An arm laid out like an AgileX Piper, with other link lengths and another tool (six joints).
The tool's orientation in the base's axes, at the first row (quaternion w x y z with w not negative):
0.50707 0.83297 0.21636 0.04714
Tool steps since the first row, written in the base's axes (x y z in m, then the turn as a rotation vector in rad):
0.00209 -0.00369 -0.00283 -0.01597 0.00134 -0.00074
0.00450 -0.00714 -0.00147 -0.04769 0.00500 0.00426
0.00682 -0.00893 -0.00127 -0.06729 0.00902 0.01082
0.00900 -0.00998 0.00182 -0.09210 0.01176 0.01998
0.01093 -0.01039 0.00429 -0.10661 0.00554 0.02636
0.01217 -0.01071 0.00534 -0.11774 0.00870 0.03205
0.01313 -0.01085 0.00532 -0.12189 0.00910 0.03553
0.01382 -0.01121 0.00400 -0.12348 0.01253 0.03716
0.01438 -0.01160 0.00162 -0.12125 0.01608 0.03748
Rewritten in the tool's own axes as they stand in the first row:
0.00078 -0.00035 0.00503 -0.01375 -0.00616 -0.00551
0.00135 0.00293 0.00793 -0.04157 -0.01318 -0.02038
0.00268 0.00454 0.01000 -0.05853 -0.01521 -0.03269
0.00379 0.00830 0.01003 -0.08108 -0.01612 -0.04675
0.00501 0.01120 0.00976 -0.09761 -0.01270 -0.04902
0.00585 0.01262 0.00988 -0.10716 -0.01249 -0.05768
0.00666 0.01296 0.01030 -0.11123 -0.01094 -0.06092
0.00732 0.01218 0.01143 -0.11149 -0.01137 -0.06501
0.00801 0.01045 0.01307 -0.10807 -0.01179 -0.06742

